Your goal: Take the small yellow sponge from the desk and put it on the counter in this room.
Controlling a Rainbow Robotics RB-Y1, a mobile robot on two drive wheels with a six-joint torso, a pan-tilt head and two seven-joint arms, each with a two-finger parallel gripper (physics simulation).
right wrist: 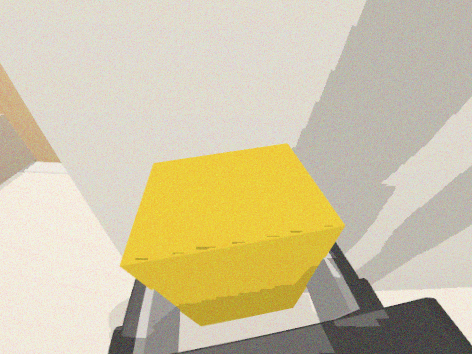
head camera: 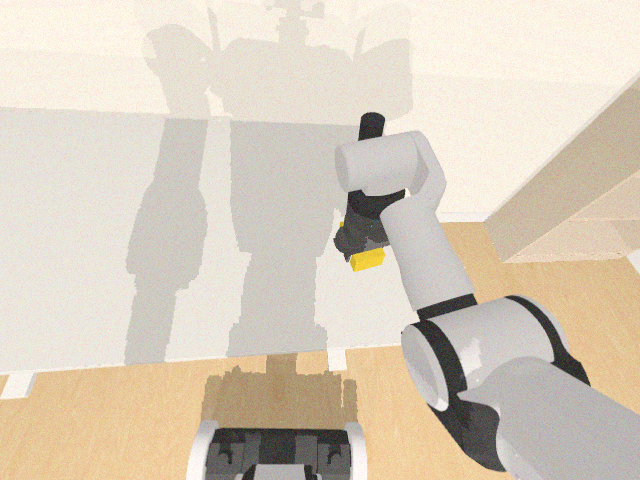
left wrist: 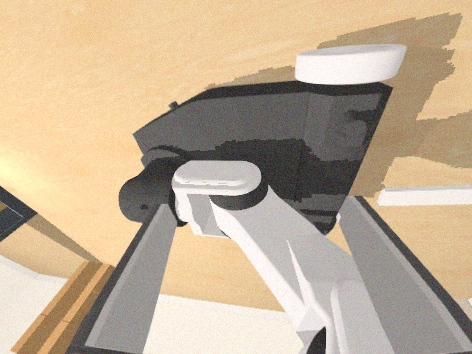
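Pixels of known places: left gripper, fingertip midpoint: (left wrist: pixel 254 210); right gripper, fingertip midpoint: (right wrist: pixel 229 201) (head camera: pixel 361 254); robot's base, link origin: (head camera: pixel 280 451).
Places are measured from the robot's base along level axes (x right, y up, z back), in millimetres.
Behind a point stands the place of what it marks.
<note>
The small yellow sponge (head camera: pixel 368 259) {x 143, y 884, z -385 mm} (right wrist: pixel 235 210) {x 147, y 874, z -386 mm} is held between the fingers of my right gripper (head camera: pixel 366 252) {x 142, y 841, z -419 mm} (right wrist: pixel 237 275), which is shut on it. The sponge is tilted and appears raised above the white desk (head camera: pixel 77 232) {x -534, y 721, z -493 mm} (right wrist: pixel 150 75) {x 221, y 721, z -390 mm}. In the head view it is over the right part of the desk, with part of it hidden by the dark gripper. My left gripper (left wrist: pixel 254 210) {x -245, y 508, z 160 mm} is open, with its fingers wide apart and no object held. The counter cannot be made out in these views.
A beige panelled unit (head camera: pixel 578 160) {x 1185, y 624, z -1077 mm} stands on the wood floor (head camera: pixel 563 310) {x 1471, y 1, z -629 mm} at the right of the head view. White desk legs (head camera: pixel 337 359) show below the near desk edge. The left wrist view shows my dark base (left wrist: pixel 250 120) {x -171, y 169, z 202 mm}, wooden slats (left wrist: pixel 65 310) {x 1524, y 467, z 2092 mm} and a dark object (left wrist: pixel 15 217) {x 563, y 81, z 2156 mm}.
</note>
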